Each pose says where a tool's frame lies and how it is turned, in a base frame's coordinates. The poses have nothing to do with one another.
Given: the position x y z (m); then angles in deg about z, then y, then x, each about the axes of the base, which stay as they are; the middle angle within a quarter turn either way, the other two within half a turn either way.
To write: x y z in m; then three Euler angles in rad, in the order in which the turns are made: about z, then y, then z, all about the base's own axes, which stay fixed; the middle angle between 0 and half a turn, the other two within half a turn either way. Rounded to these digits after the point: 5 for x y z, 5 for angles.
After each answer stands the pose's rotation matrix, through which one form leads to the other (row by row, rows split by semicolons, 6 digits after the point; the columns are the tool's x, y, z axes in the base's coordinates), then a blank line. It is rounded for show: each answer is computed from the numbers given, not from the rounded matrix.
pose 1, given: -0.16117, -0.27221, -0.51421, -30.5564, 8.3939, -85.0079
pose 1, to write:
-0.16117, -0.27221, -0.51421, -2.09136, 1.48460, 1.42375
0.851905 0.502940 0.145978; -0.169468 0.001003 0.985535; 0.495519 -0.864321 0.086086

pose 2, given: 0.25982, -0.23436, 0.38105, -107.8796, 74.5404, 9.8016
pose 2, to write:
0.25982, -0.23436, 0.38105, -1.70549, 1.30501, -0.04705
-0.081838 0.253685 0.963819; -0.988187 -0.146383 -0.045378; 0.129575 -0.956146 0.262668

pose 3, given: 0.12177, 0.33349, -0.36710, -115.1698, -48.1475, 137.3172
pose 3, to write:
0.12177, 0.33349, -0.36710, -1.11871, 2.08344, -2.59585
-0.283768 0.603864 -0.744865; 0.880086 -0.144379 -0.452331; -0.380690 -0.783902 -0.490482

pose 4, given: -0.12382, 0.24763, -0.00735, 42.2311, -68.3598, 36.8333
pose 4, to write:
-0.12382, 0.24763, -0.00735, -3.08279, 1.27117, -2.90809
0.273057 -0.247863 -0.929518; 0.125356 0.967166 -0.221078; 0.953795 -0.056154 0.295163

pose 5, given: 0.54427, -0.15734, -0.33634, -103.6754, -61.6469, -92.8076
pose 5, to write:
0.54427, -0.15734, -0.33634, 2.94604, 1.59406, 2.64724
-0.112277 0.461441 -0.880038; -0.160216 0.865643 0.474334; 0.980676 0.194253 -0.023262

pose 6, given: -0.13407, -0.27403, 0.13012, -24.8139, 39.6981, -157.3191
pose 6, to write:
-0.13407, -0.27403, 0.13012, -2.99530, 2.36018, 0.43484
0.698385 0.322905 0.638742; 0.163659 -0.940847 0.296687; 0.696760 -0.102666 -0.709919

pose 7, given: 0.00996, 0.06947, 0.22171, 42.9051, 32.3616, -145.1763
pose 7, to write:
0.00996, 0.06947, 0.22171, -1.47780, 2.33701, 0.73346
0.618718 -0.575051 0.535261; -0.782758 -0.393214 0.482361; -0.066910 -0.717426 -0.693414

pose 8, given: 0.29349, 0.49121, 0.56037, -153.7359, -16.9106, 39.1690
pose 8, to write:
0.29349, 0.49121, 0.56037, -0.76946, 0.73510, -2.01941
-0.857988 0.423375 -0.290879; -0.178316 -0.776548 -0.604299; -0.481727 -0.466613 0.741763

